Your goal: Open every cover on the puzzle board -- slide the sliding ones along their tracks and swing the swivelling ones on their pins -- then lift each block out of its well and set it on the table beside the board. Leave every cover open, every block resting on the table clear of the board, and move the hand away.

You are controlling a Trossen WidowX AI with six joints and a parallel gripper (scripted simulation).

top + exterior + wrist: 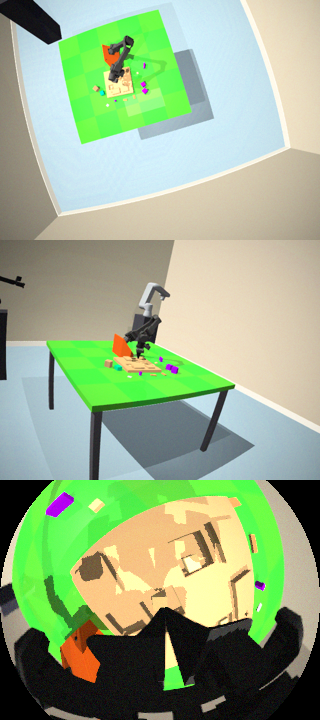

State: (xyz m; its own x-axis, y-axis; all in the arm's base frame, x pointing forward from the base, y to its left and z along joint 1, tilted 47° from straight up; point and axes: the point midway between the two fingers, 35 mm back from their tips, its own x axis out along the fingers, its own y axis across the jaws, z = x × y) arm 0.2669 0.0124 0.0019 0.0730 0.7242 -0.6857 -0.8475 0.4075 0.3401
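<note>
Right now my gripper tip is 40 mm short of the tan puzzle board, 30 mm above it and 20 mm to the left of it. Also, from my gripper tip: teal block 240 mm to the right, 100 mm ahead, 30 mm below; purple stick 290 mm to the left, 50 mm behind, 30 mm below; tan cube 290 mm to the right, 40 mm ahead, 20 mm below.
</note>
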